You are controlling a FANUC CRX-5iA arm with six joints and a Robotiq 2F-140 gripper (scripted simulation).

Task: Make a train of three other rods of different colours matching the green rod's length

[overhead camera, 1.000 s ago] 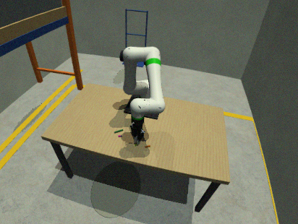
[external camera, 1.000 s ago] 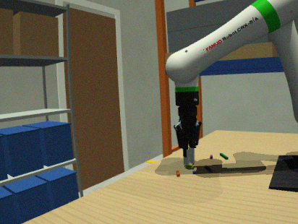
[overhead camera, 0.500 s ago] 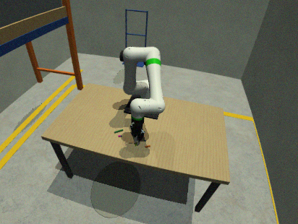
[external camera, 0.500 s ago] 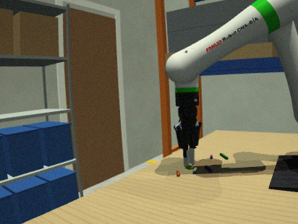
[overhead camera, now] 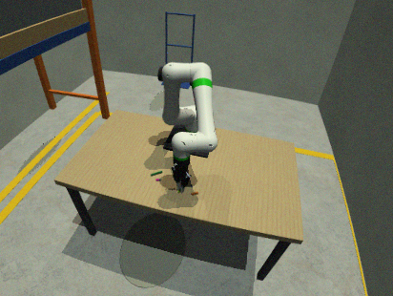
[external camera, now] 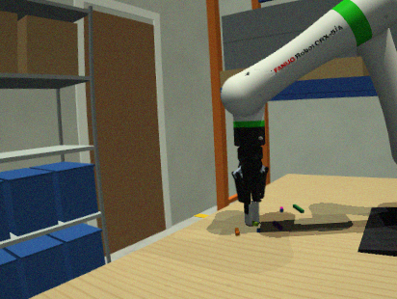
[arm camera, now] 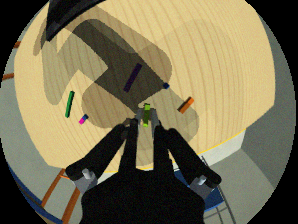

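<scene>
Right now the lime rod is 3 cm below my hand. From my hand the other things lie so: purple rod (8 cm behind, 1 cm to the right, 3 cm below); then orange rod (9 cm to the left, 3 cm below); then magenta rod (3 cm behind, 17 cm to the right, 3 cm below).
</scene>
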